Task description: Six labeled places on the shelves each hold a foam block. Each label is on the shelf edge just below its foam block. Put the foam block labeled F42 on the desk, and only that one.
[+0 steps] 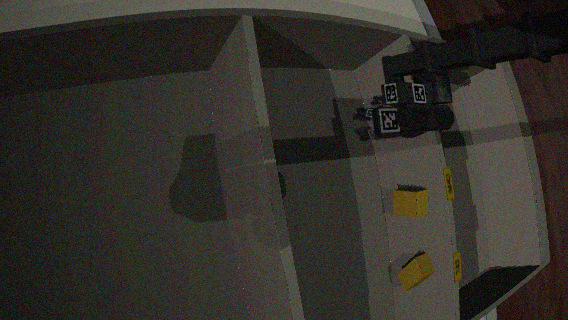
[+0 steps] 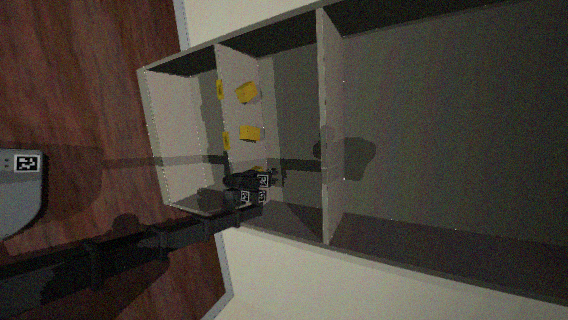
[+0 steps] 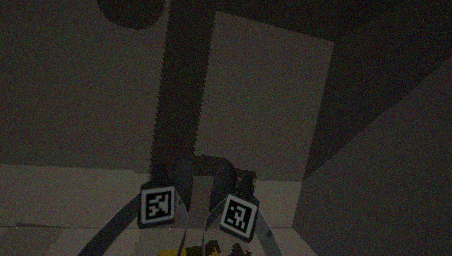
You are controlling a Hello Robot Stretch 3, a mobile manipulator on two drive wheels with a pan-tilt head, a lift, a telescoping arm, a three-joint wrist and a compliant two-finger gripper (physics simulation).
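My gripper (image 1: 360, 124) (image 2: 272, 176) (image 3: 204, 174) is inside the lowest shelf bay, at the end nearest the side wall, and hovers a little above the shelf board (image 1: 405, 167). Its fingers stand narrow, with nothing between the tips. A yellow foam block (image 2: 257, 168) (image 3: 175, 252) lies on the board just under the fingers' base.
Two more yellow foam blocks (image 1: 410, 202) (image 1: 415, 272) (image 2: 249, 133) (image 2: 246, 91) sit further along the same board, above yellow labels M43 (image 1: 448, 183) and T43 (image 1: 457, 266). The shelf unit's boards (image 1: 250, 79) (image 2: 329, 86) and its side wall close in around the arm.
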